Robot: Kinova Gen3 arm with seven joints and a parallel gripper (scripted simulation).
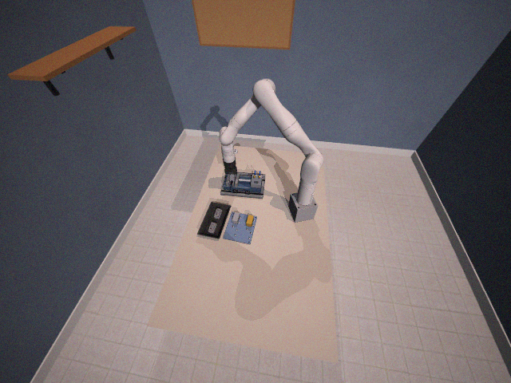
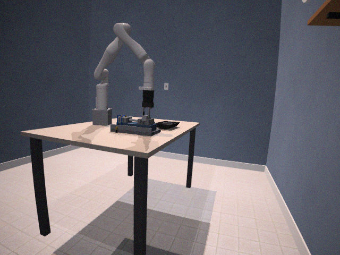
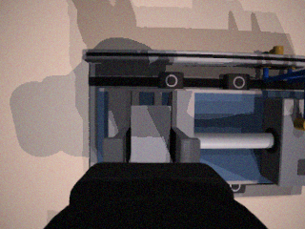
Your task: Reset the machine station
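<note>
Right now my hand is 70 mm past the vise, 10 mm to the left of it and 90 mm above it. From my hand the other things lie so: yellow brass blank (200 mm behind, 260 mm to the left, 100 mm below).
</note>
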